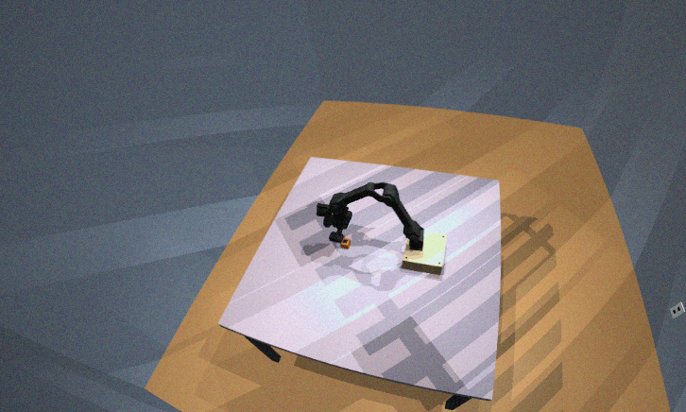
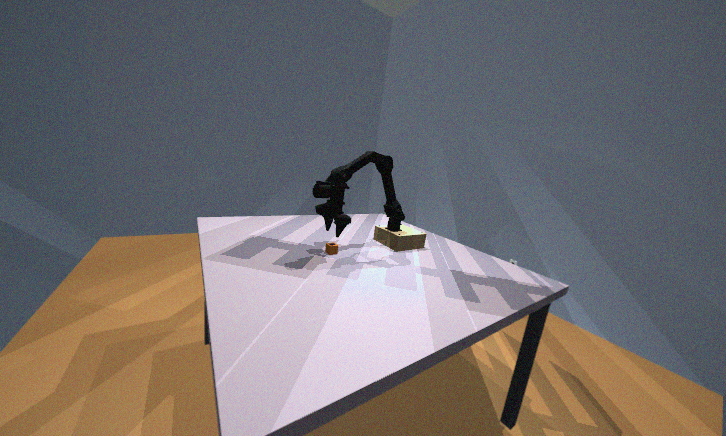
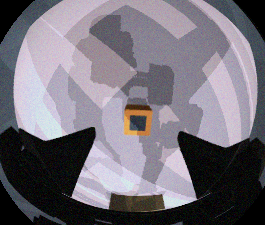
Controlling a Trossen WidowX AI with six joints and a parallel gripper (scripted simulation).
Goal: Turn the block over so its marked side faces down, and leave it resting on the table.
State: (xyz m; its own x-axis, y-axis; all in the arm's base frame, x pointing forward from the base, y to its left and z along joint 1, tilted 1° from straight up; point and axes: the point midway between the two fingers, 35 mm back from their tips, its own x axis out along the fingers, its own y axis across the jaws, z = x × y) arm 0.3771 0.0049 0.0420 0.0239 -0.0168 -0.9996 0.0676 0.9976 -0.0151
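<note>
The small orange block is 6 cm below my gripper tip and 1 cm behind it.
</note>
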